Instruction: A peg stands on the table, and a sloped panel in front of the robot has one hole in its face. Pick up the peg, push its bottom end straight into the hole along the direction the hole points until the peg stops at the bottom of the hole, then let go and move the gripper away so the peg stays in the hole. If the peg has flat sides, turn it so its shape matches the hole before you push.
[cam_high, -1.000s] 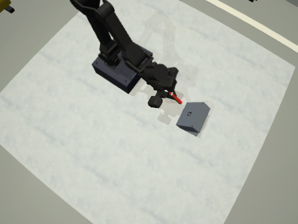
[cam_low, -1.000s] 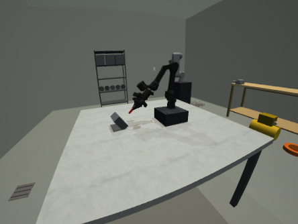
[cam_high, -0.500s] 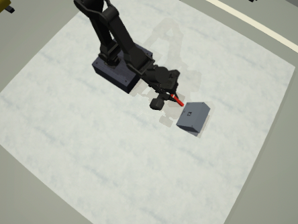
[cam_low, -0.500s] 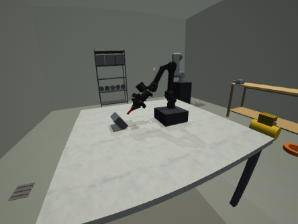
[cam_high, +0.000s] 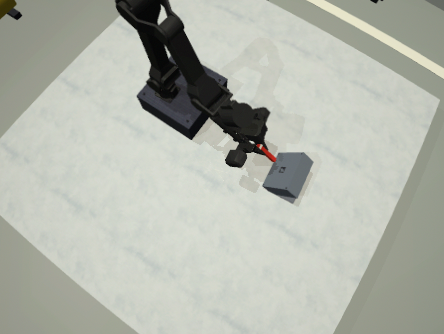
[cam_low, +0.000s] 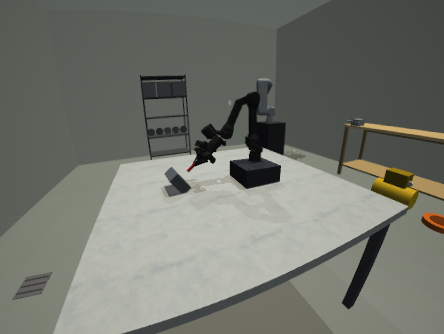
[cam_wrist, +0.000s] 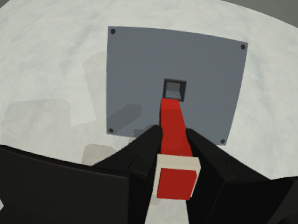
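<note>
The sloped panel lies 9 cm ahead of my gripper tip and 7 cm below it. The rest, counted from my gripper tip: red square-sided peg: 1 cm behind, 1 cm above.
</note>
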